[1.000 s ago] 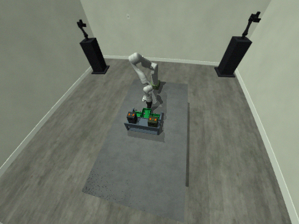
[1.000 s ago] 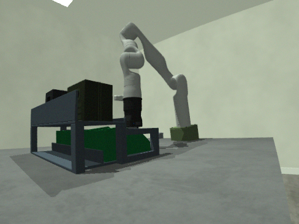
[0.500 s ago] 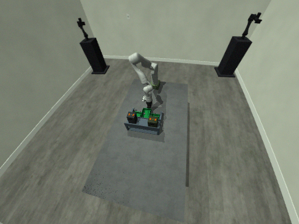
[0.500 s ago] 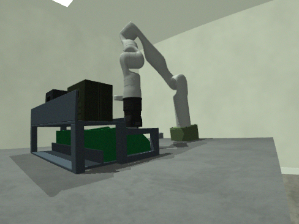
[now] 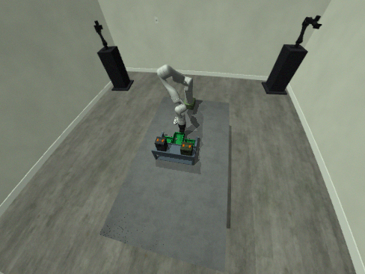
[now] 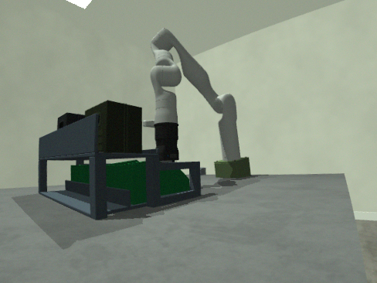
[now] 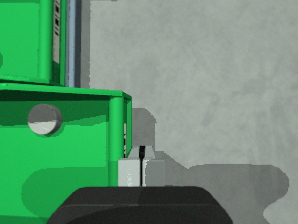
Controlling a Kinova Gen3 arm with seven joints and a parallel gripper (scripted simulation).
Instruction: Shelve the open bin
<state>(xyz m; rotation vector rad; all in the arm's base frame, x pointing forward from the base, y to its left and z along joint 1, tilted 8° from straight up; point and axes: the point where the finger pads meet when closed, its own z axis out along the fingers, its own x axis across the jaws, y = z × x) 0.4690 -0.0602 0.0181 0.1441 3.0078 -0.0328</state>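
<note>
Right now my hand is 60 mm short of the blue-grey edge strip and 30 mm above it.
</note>
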